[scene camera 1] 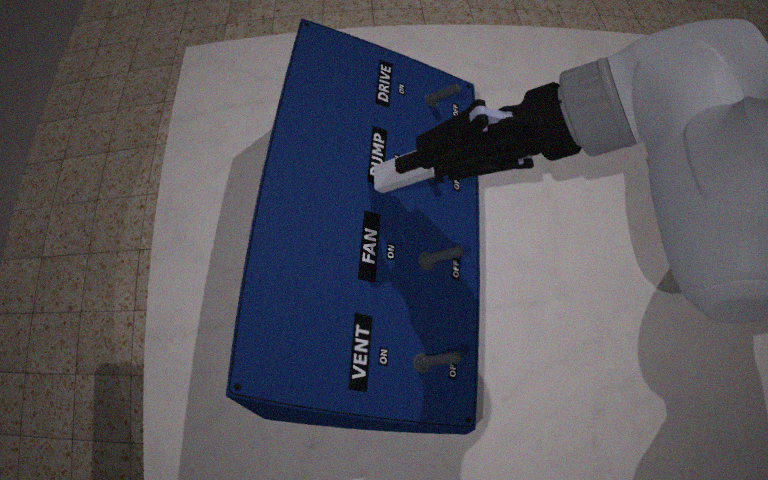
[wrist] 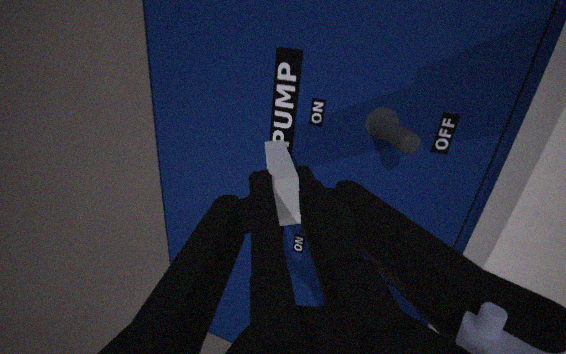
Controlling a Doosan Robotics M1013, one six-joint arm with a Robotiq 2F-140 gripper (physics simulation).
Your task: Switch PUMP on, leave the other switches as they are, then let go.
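Frame: origin at the arm's base, x ahead, y left, z up, level; centimetres.
Where they show: gripper, fingertip midpoint: point(scene camera 1: 378, 179) point(wrist: 275, 158).
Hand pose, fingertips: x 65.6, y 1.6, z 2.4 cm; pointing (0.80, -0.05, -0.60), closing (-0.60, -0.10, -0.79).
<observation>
Things, the pixels of their top centre, and the offset from my fingertips. Level surfaces: height alone.
- PUMP switch, middle of its top: point(wrist: 378, 137) dx -8.2, dy -3.2, dz -0.1 cm
- DRIVE switch, middle of its top: point(scene camera 1: 446, 84) dx -9.3, dy -15.2, dz -0.1 cm
- FAN switch, middle of its top: point(scene camera 1: 445, 248) dx -7.1, dy +8.7, dz -0.1 cm
- VENT switch, middle of its top: point(scene camera 1: 442, 355) dx -6.1, dy +20.7, dz -0.1 cm
- PUMP label, middle of its top: point(wrist: 279, 107) point(scene camera 1: 377, 152) dx +0.0, dy -4.0, dz -0.3 cm
- pale table, its level: dz -13.2 cm
A blue panel box point(scene camera 1: 294, 243) point(wrist: 210, 100) bears four grey toggle levers. The PUMP switch point(wrist: 393, 131) leans toward its OFF label in the wrist view; in the scene view my gripper hides it, with its shadow showing below. The DRIVE switch point(scene camera 1: 442, 95), FAN switch point(scene camera 1: 444, 255) and VENT switch point(scene camera 1: 437, 360) all lean to OFF. My gripper point(scene camera 1: 385, 182) point(wrist: 275, 158) is shut and empty. Its pale fingertips overlap the end of the PUMP label point(scene camera 1: 378, 138) point(wrist: 287, 90), on the ON side of the lever and apart from it in the wrist view.
The box stands on a pale table point(scene camera 1: 538, 339). The robot arm point(scene camera 1: 702, 169) reaches in from the right. The FAN and VENT levers lie below the gripper in the scene view, the DRIVE lever just above it. A speckled tiled floor point(scene camera 1: 67, 254) lies beyond the table.
</observation>
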